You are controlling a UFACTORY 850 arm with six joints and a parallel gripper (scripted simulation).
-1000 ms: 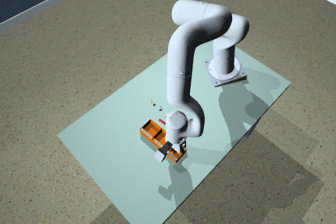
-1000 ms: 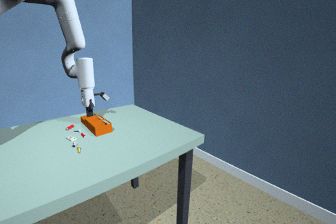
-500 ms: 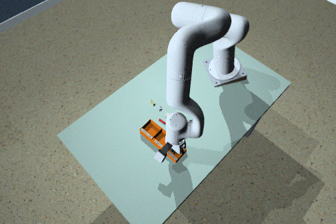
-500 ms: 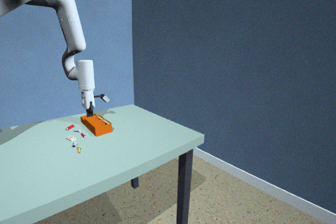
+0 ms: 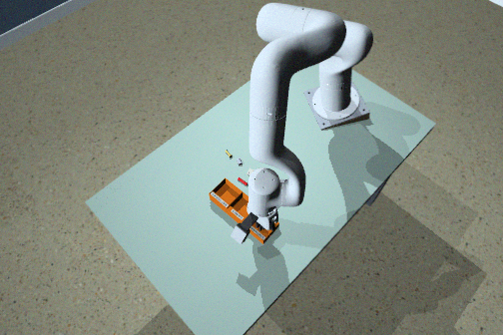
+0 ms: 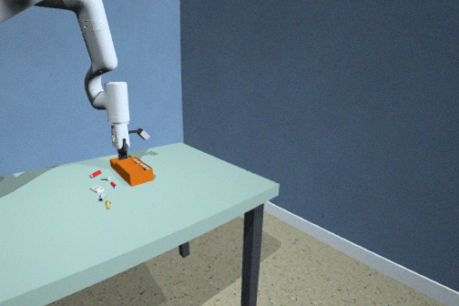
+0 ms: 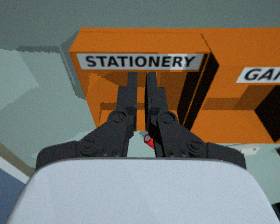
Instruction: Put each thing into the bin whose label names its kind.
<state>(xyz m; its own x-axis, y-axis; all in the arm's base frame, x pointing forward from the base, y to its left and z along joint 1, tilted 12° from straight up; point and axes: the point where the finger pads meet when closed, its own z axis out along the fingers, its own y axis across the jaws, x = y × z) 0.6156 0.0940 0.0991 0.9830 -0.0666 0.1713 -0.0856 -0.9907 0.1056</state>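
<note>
Right now my hand is 150 mm to the left of the white domino, 150 mm past it and 30 mm above it. Round my hand: grey bolt (100 mm behind, 90 mm to the right, 30 mm below); then orange bin row (80 mm to the right, 10 mm below, 10 mm behind); then grey piece (230 mm to the right, 160 mm behind, 30 mm below).
</note>
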